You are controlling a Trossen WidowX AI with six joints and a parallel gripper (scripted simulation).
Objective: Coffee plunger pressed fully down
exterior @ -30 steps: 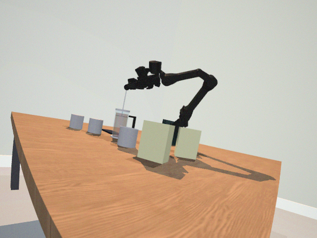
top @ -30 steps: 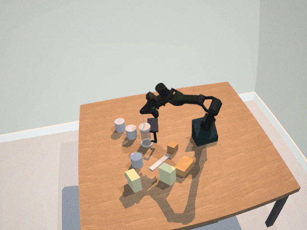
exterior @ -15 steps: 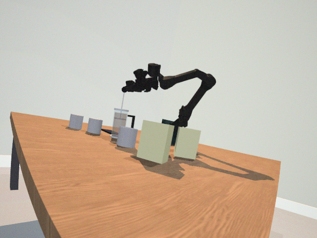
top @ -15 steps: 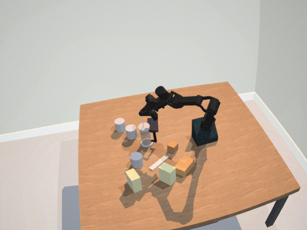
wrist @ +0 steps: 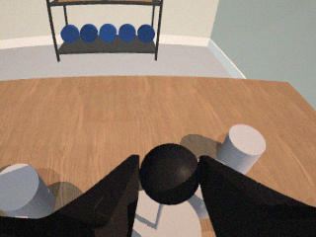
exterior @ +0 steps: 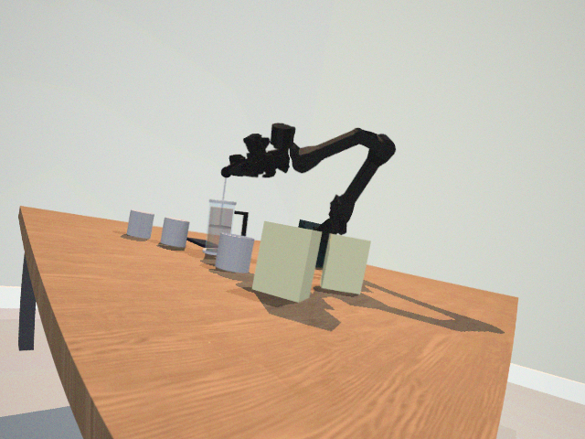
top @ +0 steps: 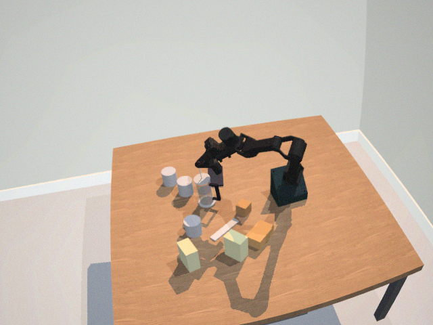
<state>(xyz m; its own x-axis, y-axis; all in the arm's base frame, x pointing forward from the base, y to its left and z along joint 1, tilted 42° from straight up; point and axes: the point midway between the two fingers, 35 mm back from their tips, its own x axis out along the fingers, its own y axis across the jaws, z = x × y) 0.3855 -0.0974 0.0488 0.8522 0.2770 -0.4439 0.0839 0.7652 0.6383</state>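
The glass coffee press is 11 cm below my gripper tip, 3 cm behind it and 1 cm to the left of it. Also, from my gripper tip: flat bar 21 cm below, 20 cm to the left, 7 cm behind.
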